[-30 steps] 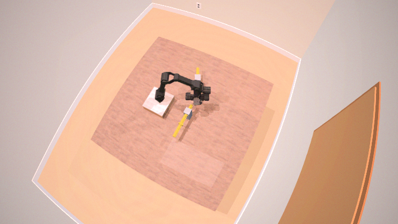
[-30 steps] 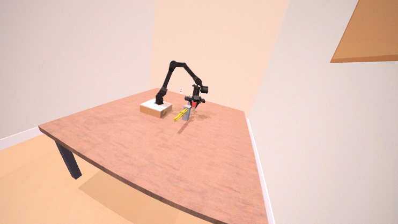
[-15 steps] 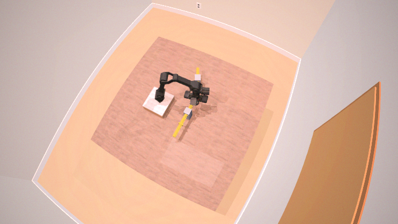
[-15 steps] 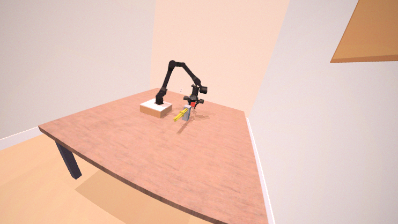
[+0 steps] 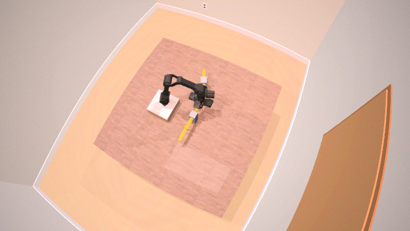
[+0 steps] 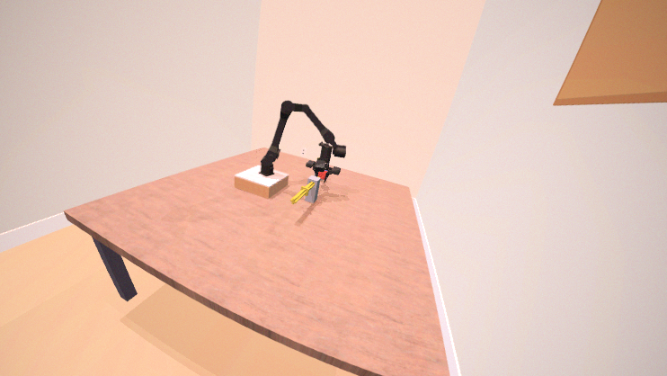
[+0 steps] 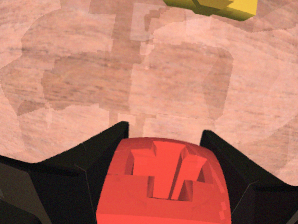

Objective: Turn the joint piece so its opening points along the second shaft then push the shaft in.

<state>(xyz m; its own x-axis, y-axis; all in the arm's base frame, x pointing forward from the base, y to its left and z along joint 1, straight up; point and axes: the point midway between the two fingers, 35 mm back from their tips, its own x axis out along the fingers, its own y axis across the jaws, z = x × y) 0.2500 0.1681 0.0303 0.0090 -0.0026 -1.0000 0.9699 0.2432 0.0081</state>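
The red joint piece is 2 cm to the left of my gripper tip and 4 cm above it.
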